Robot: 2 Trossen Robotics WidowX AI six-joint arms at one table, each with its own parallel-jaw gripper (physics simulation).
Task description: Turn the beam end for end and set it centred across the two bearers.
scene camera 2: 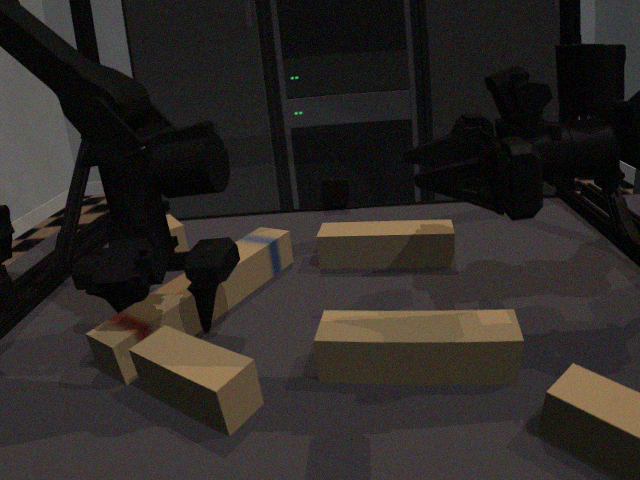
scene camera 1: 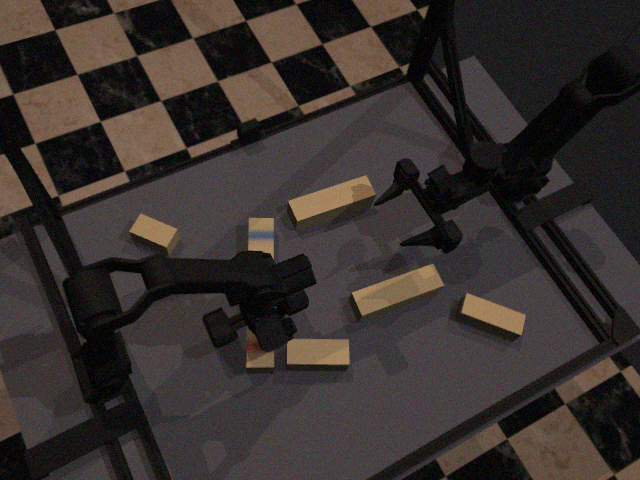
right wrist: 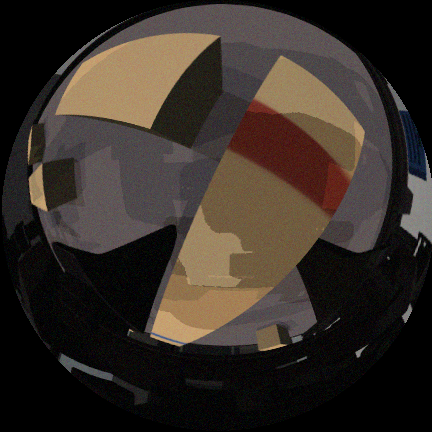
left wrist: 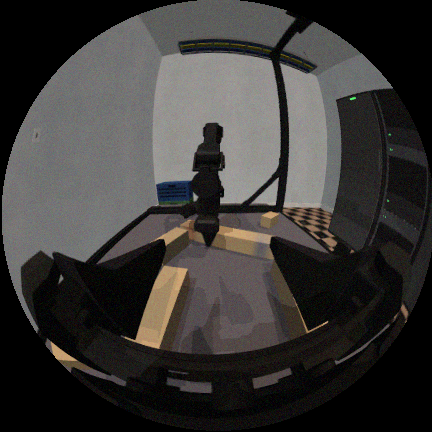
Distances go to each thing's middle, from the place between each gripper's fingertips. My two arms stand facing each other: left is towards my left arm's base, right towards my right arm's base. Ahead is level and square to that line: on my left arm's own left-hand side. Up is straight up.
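My left hand is 140 mm above the beam [scene camera 2: 173,305], and it is also 30 mm past the beam and 240 mm to the left of it.
Counted from my right hand, the beam is 20 mm above, 50 mm behind and 30 mm to the left. Going by its middle, the beam is nearer to my right hand than to my left hand.
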